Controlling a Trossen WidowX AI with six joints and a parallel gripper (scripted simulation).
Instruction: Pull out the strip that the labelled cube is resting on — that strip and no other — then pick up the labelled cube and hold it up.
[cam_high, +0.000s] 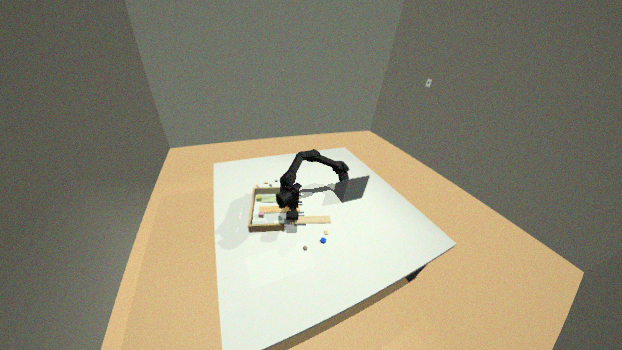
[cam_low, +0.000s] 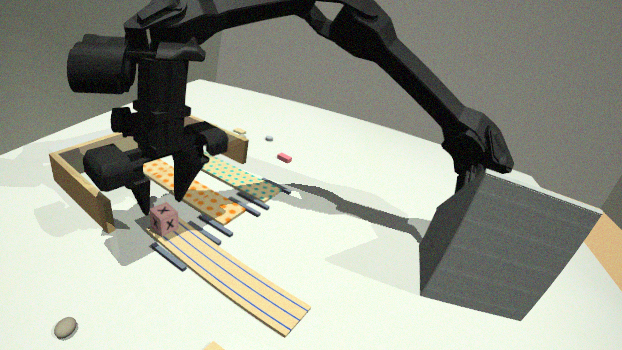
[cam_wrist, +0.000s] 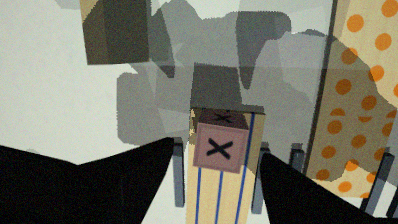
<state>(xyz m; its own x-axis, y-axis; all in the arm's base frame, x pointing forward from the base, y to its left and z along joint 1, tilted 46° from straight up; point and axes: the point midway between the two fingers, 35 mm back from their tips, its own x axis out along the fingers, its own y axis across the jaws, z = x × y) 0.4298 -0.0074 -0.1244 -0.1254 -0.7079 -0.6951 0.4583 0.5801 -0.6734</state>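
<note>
Right now the orange dotted strip is 30 mm ahead of my gripper tip, 120 mm to the right of it and 40 mm below it. Round my gripper tip: blue disc (90 mm behind, 200 mm to the left, 40 mm below); red block (120 mm behind, 310 mm to the right, 40 mm below).
</note>
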